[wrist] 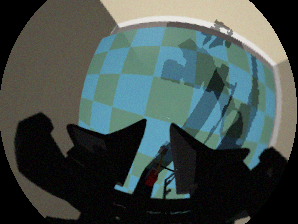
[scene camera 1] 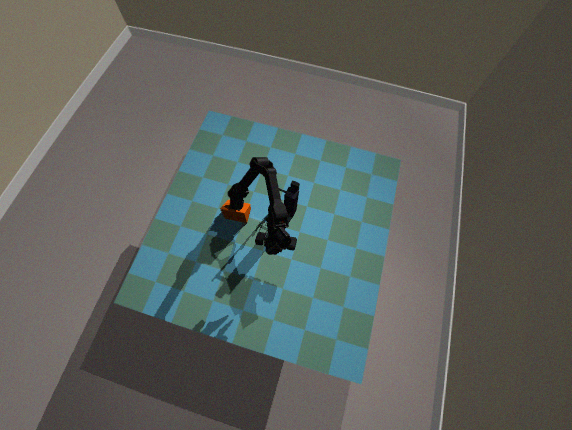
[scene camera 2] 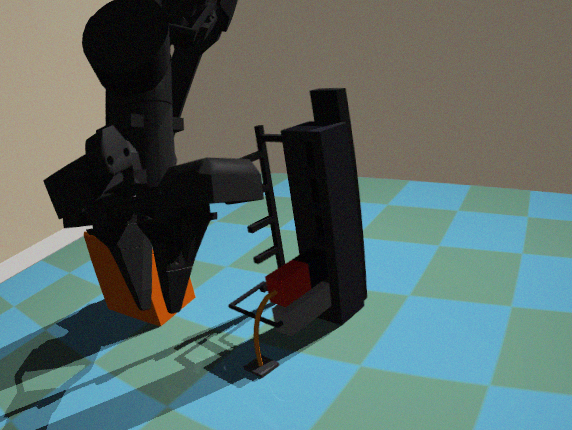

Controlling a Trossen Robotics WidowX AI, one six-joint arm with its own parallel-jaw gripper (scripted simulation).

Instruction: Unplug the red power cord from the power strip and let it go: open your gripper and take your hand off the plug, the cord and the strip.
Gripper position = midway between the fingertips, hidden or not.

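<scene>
What I can see here is my gripper (scene camera 2: 159, 311), and I find the gripper again (wrist: 158, 124).
</scene>
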